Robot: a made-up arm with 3 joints. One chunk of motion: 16 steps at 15 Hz.
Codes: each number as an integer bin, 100 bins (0 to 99) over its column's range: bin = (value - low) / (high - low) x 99, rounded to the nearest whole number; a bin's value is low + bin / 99 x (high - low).
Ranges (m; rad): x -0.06..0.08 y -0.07..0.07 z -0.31..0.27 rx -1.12..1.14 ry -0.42..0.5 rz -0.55..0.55
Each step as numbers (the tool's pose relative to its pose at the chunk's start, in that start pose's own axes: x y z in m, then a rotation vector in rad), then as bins.
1 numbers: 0.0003 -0.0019 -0.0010 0.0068 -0.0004 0.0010
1 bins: 43 48 53 49 45 50
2 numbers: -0.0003 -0.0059 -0.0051 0.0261 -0.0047 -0.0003
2 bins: 42 45 52 50 45 49
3 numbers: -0.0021 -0.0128 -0.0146 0.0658 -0.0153 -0.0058
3 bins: 41 40 50 52 44 49
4 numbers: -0.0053 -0.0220 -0.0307 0.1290 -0.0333 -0.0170
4 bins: 39 34 48 55 42 48
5 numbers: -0.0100 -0.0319 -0.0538 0.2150 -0.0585 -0.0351
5 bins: 35 27 44 58 39 46
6 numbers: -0.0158 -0.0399 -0.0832 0.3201 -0.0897 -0.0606
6 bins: 31 21 39 63 36 44
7 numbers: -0.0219 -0.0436 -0.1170 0.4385 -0.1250 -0.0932
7 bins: 27 19 33 68 32 41
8 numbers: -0.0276 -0.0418 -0.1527 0.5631 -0.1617 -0.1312
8 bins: 23 20 27 74 28 38
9 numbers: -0.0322 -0.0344 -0.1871 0.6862 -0.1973 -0.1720
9 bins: 20 25 21 79 24 34
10 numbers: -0.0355 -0.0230 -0.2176 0.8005 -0.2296 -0.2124
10 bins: 17 33 16 84 20 30
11 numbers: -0.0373 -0.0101 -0.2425 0.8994 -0.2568 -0.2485
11 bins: 16 42 12 88 18 27
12 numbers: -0.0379 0.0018 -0.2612 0.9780 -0.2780 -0.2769
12 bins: 16 51 8 92 15 25
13 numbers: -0.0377 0.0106 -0.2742 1.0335 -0.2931 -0.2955
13 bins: 16 57 6 94 14 23
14 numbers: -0.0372 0.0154 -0.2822 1.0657 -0.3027 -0.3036
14 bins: 16 60 5 96 13 22
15 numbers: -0.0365 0.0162 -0.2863 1.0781 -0.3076 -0.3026
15 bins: 17 61 4 96 12 22
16 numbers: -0.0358 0.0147 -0.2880 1.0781 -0.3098 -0.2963
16 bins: 17 60 4 96 12 23
